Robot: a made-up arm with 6 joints. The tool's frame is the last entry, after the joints.
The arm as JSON. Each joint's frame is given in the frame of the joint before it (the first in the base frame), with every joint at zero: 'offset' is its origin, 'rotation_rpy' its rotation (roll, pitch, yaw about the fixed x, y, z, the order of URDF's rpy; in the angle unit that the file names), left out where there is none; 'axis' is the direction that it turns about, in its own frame. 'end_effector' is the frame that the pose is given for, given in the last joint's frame.
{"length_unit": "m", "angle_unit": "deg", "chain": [
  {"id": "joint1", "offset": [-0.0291, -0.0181, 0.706], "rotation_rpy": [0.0, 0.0, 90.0], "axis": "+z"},
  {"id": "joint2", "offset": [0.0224, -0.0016, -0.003], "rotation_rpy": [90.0, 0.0, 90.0], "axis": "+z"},
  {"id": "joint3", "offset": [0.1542, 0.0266, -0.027], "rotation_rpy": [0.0, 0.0, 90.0], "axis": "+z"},
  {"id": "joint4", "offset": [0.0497, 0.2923, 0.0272], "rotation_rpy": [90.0, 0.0, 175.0], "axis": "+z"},
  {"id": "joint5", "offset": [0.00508, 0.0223, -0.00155], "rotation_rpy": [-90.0, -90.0, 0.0], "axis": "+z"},
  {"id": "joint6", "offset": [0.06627, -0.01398, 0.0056], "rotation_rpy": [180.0, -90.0, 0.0], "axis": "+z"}
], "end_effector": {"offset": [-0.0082, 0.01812, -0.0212], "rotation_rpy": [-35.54, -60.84, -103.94]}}
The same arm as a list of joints. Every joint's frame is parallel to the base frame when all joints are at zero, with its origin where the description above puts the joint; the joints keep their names.
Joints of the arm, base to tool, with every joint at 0 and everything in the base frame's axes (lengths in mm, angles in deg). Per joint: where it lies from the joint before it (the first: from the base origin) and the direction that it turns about. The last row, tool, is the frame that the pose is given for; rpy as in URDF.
joint1: xyz -29.1 -18.1 706 axis 0 0 1
joint2: xyz 1.6 22.4 -3 axis 0 1 0
joint3: xyz -154.2 -27 26.6 axis 0 1 0
joint4: xyz 292.3 27.2 49.7 axis 0.996191 0 0.087199
joint5: xyz -1.1 22.3 -5.2 axis 0 1 0
joint6: xyz 64.8 5.6 19.7 axis 0.996191 0 0.087199
tool: xyz -22.7 -8.2 16.2 rpy -50.68 23.27 -7.34

